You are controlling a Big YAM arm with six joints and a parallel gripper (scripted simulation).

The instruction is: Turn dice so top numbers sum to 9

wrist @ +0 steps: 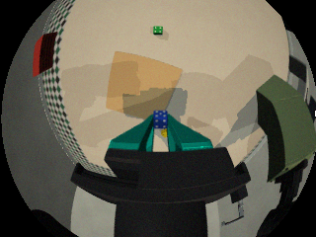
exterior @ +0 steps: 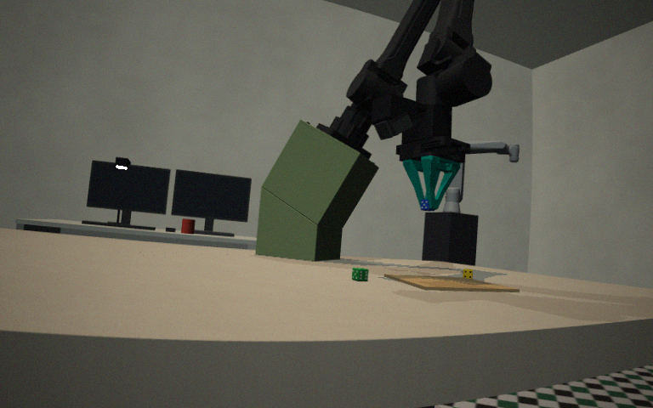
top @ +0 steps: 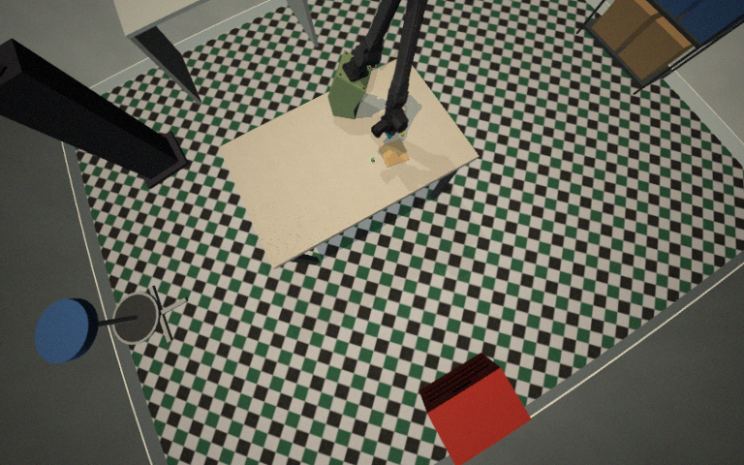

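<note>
Right now my hand is 50 mm short of the mat and 110 mm above it. The rest, counted from my hand: blue die: right at my hand; green die: 20 mm ahead, 120 mm to the right, 110 mm below; yellow die: 20 mm behind, 120 mm to the left, 110 mm below.
</note>
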